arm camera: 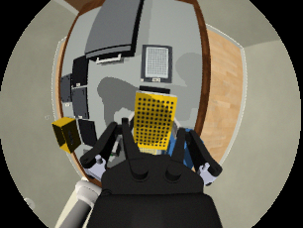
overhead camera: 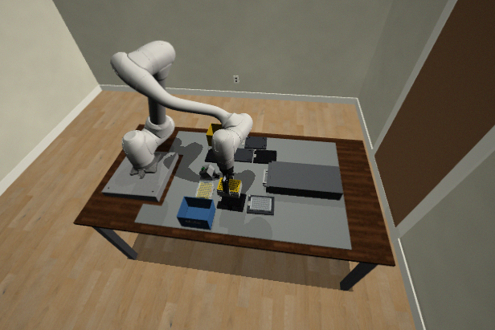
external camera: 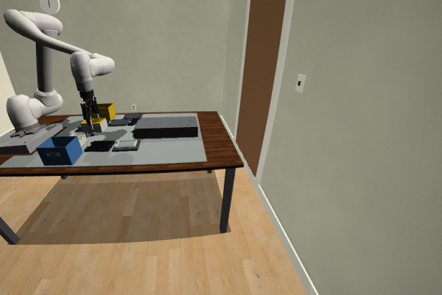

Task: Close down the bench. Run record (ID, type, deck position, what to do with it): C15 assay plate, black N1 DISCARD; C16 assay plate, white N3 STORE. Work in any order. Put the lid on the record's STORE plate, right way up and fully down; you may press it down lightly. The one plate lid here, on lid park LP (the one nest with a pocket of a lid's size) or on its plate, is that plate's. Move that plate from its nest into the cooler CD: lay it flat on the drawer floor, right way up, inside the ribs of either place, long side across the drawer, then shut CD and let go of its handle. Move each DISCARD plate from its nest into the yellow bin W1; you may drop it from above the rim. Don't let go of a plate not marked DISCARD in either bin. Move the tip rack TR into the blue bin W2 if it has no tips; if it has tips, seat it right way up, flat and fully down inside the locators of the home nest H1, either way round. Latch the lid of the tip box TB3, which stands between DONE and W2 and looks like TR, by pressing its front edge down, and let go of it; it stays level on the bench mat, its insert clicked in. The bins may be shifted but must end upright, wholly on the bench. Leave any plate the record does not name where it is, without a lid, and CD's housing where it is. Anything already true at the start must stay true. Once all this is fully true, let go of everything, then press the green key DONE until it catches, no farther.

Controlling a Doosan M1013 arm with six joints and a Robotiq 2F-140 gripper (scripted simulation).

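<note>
Right now the done key block is 16 cm behind my hand, 22 cm to the left of it and 12 cm below it. From my hand the other things lie so: black nest (17 cm below); then tip rack TR (1 cm behind, 1 cm below); then blue bin W2 (20 cm behind, 9 cm to the right, 14 cm below).
</note>
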